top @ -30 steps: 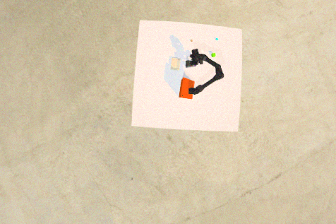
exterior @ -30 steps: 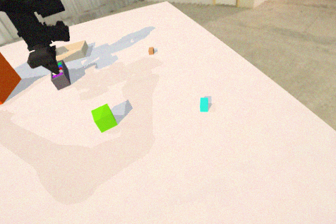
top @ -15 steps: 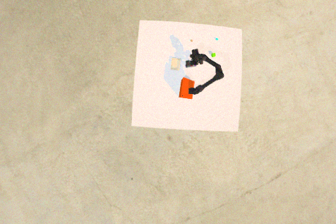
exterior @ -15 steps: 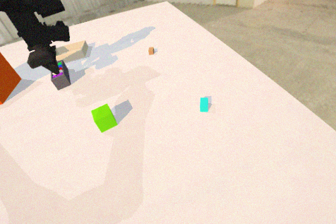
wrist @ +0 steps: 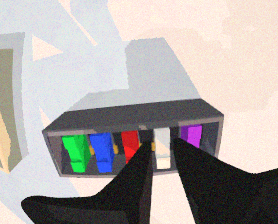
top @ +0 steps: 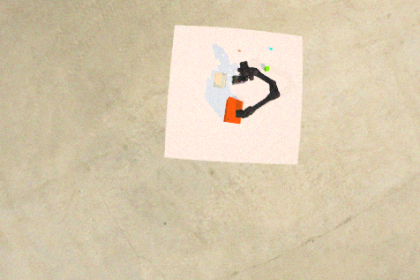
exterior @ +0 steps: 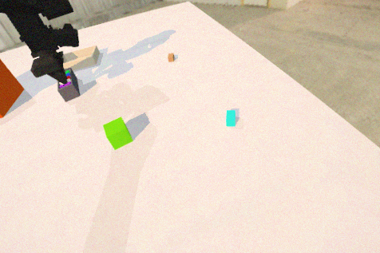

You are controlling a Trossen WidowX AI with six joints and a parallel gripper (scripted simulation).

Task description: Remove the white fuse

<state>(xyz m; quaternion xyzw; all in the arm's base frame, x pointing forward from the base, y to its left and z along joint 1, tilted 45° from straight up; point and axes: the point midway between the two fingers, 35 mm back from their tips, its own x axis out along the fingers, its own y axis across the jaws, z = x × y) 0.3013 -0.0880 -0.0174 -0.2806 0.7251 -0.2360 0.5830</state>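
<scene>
My gripper tip is 1 cm above the white fuse. The rest, counted from my gripper tip: purple fuse 2 cm to the right, 1 cm below; then blue fuse 4 cm to the left, 1 cm below, 1 cm behind; then red fuse 2 cm to the left, 1 cm below.
</scene>
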